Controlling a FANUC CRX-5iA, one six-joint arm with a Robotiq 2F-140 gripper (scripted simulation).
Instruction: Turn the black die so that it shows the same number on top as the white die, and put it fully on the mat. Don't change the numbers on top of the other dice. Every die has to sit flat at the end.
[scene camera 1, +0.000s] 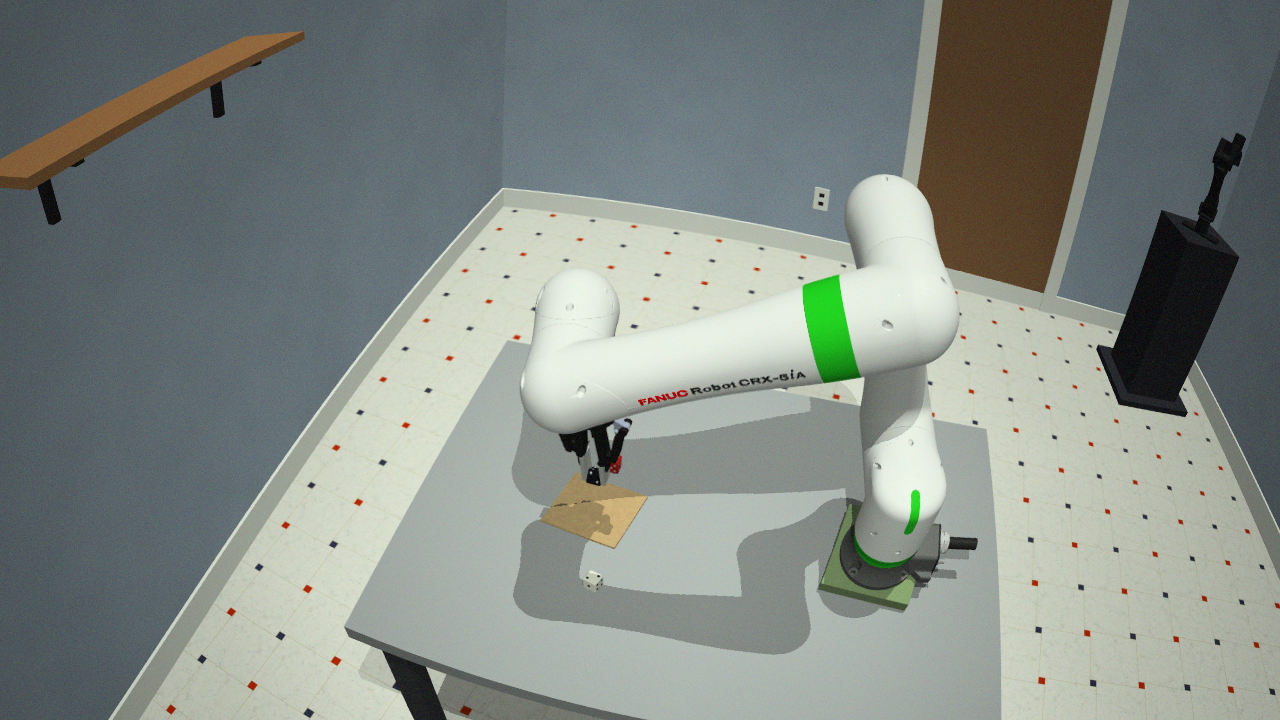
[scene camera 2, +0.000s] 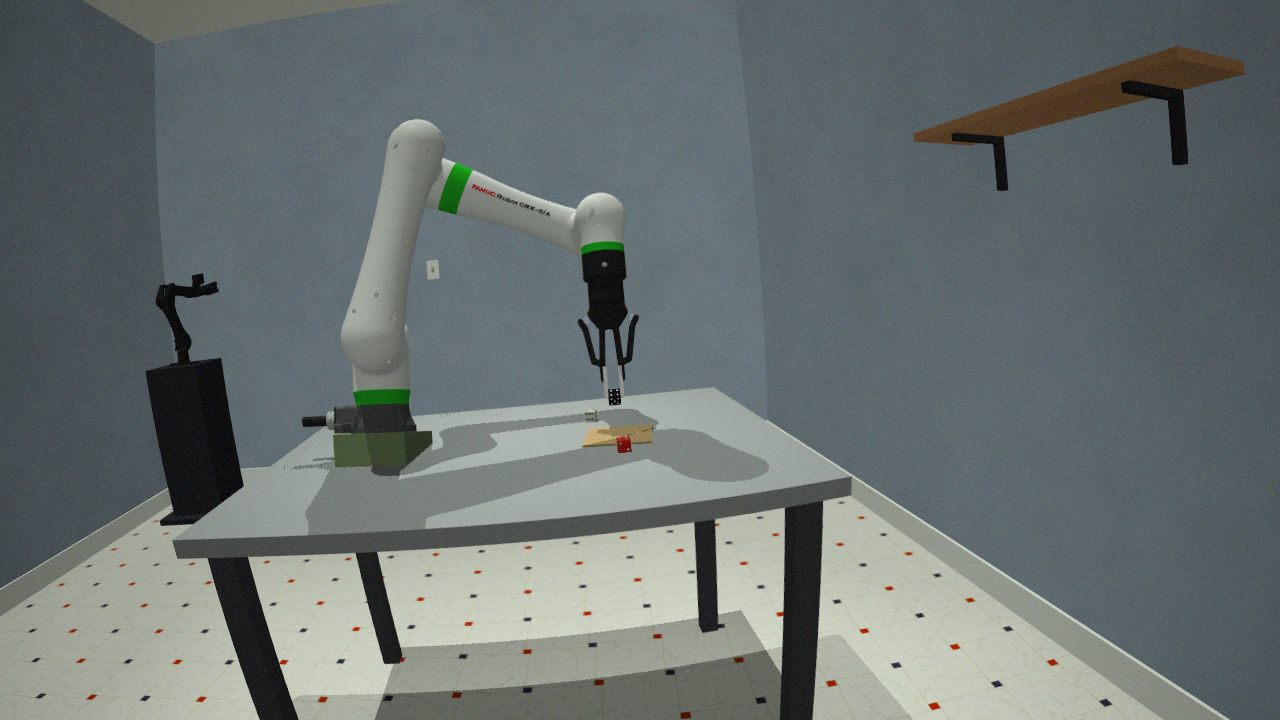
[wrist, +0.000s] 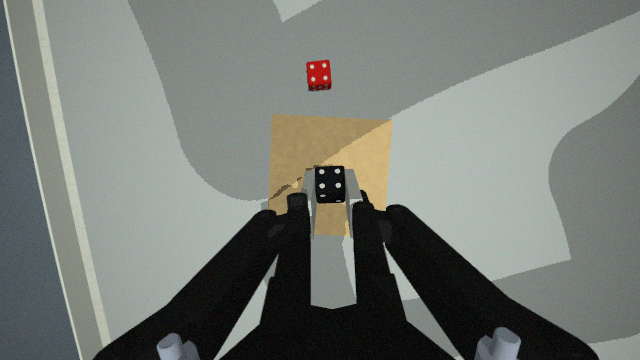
Scene:
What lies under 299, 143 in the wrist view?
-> A tan mat.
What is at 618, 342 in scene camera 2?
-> My gripper.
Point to my gripper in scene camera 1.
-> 596, 476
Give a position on a tan mat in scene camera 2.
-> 639, 434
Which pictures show the tan mat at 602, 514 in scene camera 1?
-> Scene camera 1, scene camera 2 and the wrist view: all of them.

